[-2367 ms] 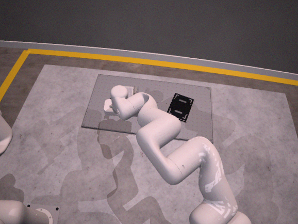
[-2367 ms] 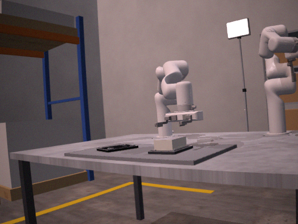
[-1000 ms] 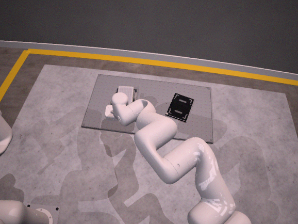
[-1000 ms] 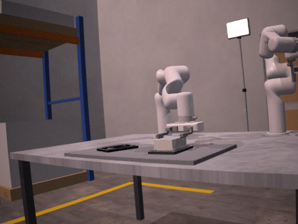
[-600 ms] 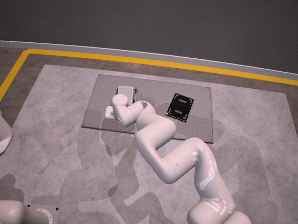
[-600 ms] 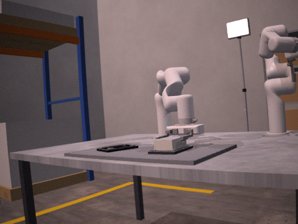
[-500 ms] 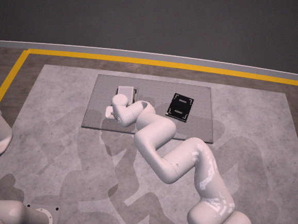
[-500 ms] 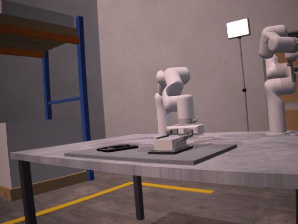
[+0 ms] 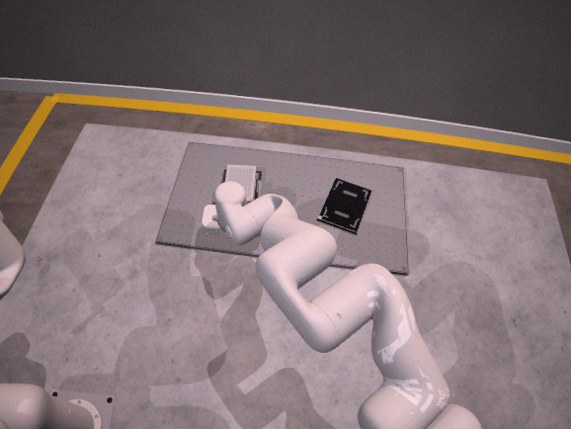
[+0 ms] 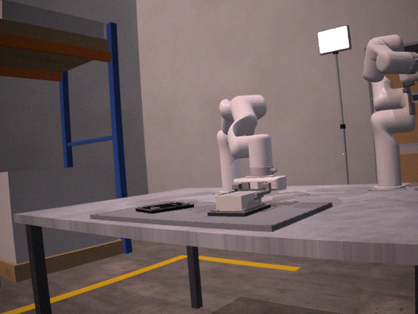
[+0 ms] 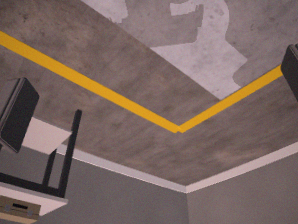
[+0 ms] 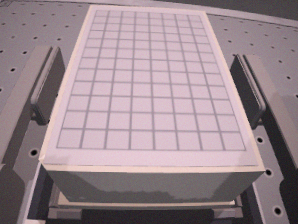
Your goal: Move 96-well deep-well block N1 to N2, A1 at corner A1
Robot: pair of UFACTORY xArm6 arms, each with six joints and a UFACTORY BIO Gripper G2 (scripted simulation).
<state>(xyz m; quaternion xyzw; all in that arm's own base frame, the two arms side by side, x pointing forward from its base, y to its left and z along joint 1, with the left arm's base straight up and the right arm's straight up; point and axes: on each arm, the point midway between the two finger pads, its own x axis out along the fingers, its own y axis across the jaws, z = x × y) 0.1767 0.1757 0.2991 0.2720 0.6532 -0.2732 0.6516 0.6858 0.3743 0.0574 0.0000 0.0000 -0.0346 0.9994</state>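
My right hand is 10 mm short of the deep-well block and 10 mm above it. Also, from my right hand: grey perforated board 140 mm to the right, 50 mm below, 10 mm behind; then black plate nest 310 mm to the right, 40 mm below, 10 mm behind.
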